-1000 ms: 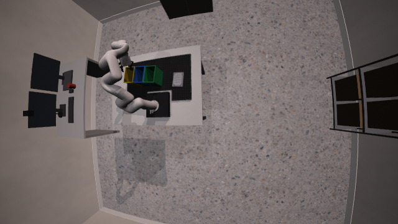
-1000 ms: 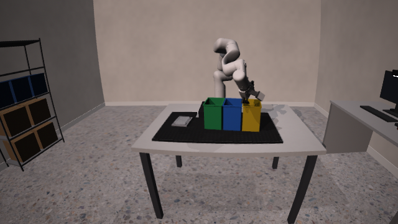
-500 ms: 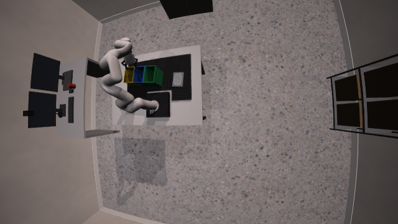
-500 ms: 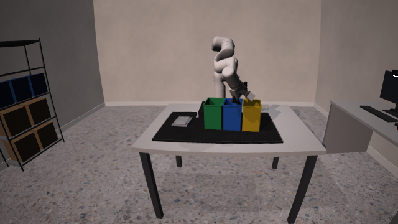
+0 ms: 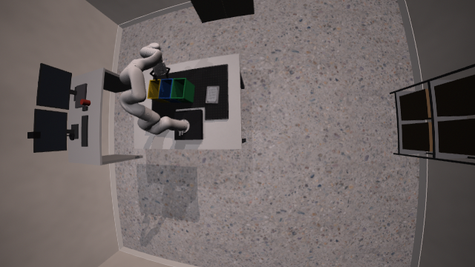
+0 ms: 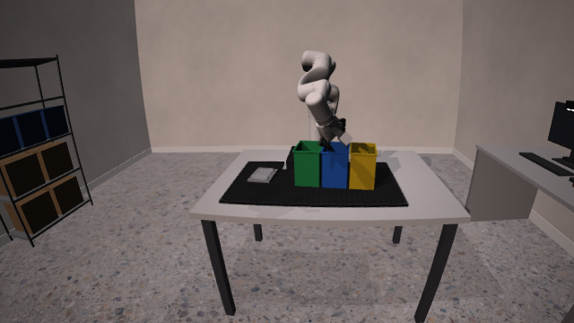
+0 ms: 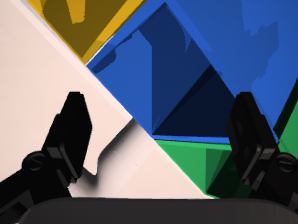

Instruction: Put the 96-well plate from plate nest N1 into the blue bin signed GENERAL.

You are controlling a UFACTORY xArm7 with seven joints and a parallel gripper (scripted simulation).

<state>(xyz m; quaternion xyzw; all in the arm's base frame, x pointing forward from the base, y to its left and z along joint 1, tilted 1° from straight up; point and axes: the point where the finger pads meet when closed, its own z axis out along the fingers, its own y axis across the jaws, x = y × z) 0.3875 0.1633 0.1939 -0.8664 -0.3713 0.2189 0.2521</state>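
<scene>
Right now the 96-well plate is 400 mm to the right of my hand, 210 mm below it and 60 mm behind it. The rest, counted from my hand: green bin 150 mm to the right, 140 mm below, 70 mm behind; then blue bin 140 mm below, 80 mm behind, 10 mm to the right; then yellow bin 140 mm below, 120 mm to the left, 80 mm behind.
</scene>
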